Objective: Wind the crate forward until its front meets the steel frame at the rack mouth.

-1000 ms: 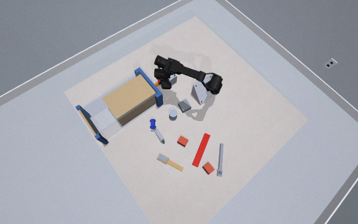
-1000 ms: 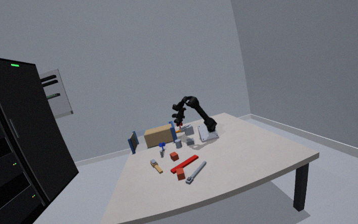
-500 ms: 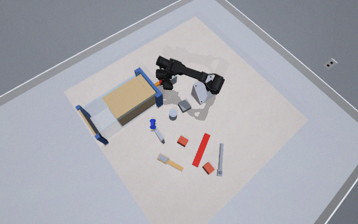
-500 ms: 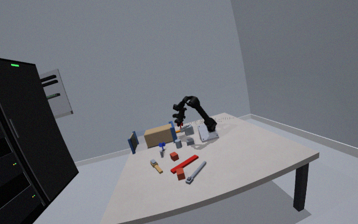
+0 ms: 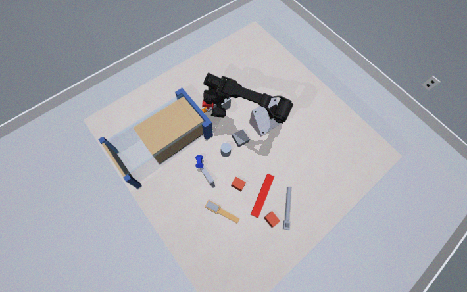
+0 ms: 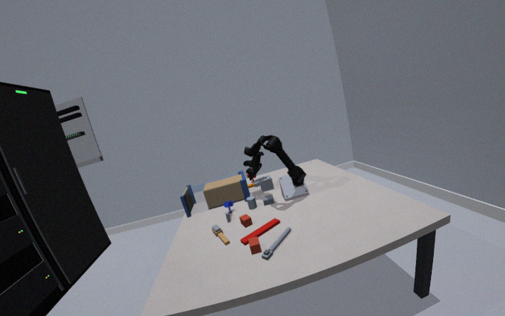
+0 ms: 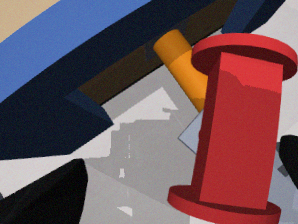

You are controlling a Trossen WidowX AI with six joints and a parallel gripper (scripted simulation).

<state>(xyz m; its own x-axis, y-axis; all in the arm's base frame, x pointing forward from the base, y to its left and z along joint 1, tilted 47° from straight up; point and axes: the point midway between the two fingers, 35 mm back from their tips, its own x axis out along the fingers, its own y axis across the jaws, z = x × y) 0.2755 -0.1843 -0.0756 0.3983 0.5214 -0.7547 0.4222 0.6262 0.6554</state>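
Right now the red knob is 2 cm to the right of my gripper tip. Round my gripper tip: blue frame (6 cm ahead, 4 cm to the right, 3 cm below); then grey winch (11 cm behind, 6 cm to the right, 10 cm below); then red-knobbed handle (4 cm behind, 3 cm to the right, 3 cm below).
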